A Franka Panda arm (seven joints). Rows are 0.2 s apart.
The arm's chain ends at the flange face. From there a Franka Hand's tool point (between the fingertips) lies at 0.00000 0.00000 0.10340 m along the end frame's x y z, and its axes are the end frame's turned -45 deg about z.
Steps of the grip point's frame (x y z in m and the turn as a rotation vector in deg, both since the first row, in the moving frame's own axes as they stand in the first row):
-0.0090 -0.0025 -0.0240 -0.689 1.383 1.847
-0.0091 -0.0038 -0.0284 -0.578 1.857 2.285
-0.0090 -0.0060 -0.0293 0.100 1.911 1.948
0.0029 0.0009 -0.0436 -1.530 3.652 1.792
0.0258 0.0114 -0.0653 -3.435 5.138 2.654
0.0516 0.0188 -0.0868 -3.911 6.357 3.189
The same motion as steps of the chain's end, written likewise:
-0.0108 0.0054 -0.0240 0.491 1.465 1.847
-0.0123 0.0053 -0.0283 0.904 1.722 2.285
-0.0130 0.0046 -0.0292 1.422 1.281 1.948
-0.0040 0.0012 -0.0434 1.500 3.664 1.792
0.0153 -0.0083 -0.0647 1.204 6.062 2.654
0.0366 -0.0204 -0.0859 1.730 7.261 3.189

